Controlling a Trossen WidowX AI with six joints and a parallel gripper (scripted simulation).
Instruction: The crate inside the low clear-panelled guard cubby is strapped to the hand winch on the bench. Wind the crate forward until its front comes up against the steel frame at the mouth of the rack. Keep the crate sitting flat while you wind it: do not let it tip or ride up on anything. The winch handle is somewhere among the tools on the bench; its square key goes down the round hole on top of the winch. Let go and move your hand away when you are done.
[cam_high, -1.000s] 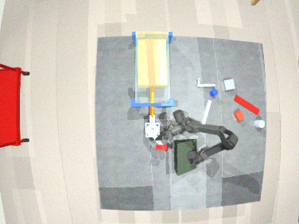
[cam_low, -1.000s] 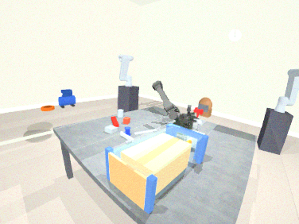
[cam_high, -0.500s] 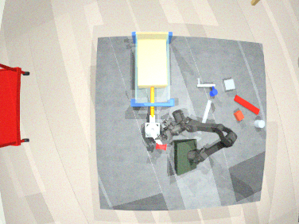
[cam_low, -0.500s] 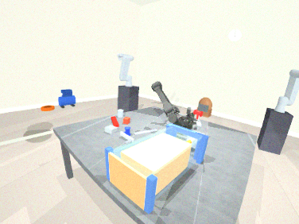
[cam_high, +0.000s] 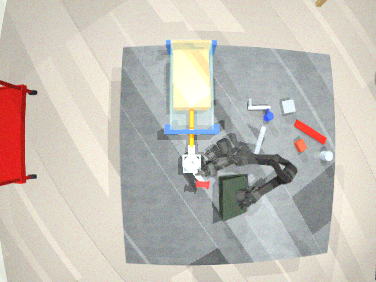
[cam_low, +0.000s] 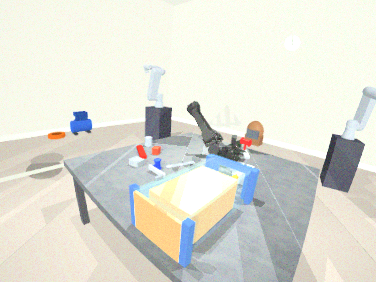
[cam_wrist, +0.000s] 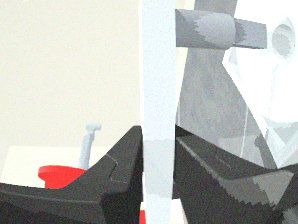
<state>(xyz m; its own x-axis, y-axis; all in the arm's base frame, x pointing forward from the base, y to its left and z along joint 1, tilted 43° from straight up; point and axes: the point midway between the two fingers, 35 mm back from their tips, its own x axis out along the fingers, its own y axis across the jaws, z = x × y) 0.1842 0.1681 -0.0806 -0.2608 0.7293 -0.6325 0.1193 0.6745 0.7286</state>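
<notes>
Now: the white winch 12 cm below my gripper tip and 3 cm ahead of it. Round my gripper tip: blue frame 21 cm ahead, 4 cm below, 2 cm to the right; white bar 38 cm to the right, 15 cm below, 9 cm ahead; winch handle with red grip 1 cm to the right, 1 cm behind, 1 cm above.
</notes>
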